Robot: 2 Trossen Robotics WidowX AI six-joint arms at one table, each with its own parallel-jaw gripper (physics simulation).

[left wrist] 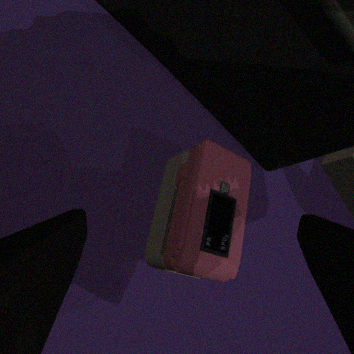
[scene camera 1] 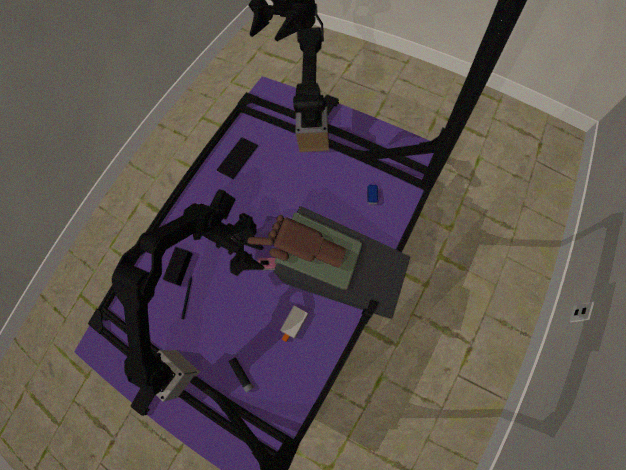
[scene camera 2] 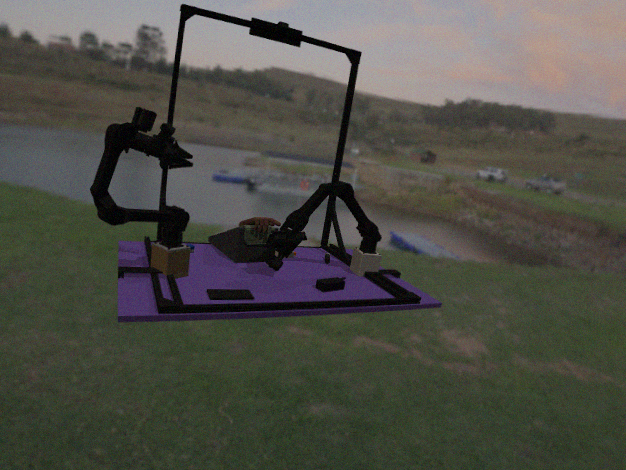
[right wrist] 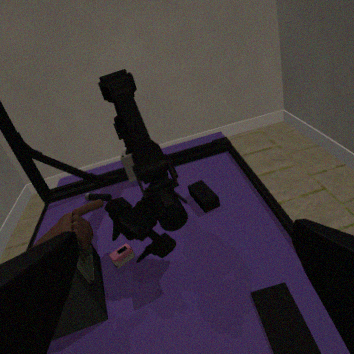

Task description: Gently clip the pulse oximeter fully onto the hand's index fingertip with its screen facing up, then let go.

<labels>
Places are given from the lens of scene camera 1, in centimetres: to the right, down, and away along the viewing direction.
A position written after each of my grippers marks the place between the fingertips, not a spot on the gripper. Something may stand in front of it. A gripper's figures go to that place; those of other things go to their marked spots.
my left gripper [scene camera 1: 263,258]: -15, 7, 98
dark plate [scene camera 1: 380,270]: 19, 10, 92
</labels>
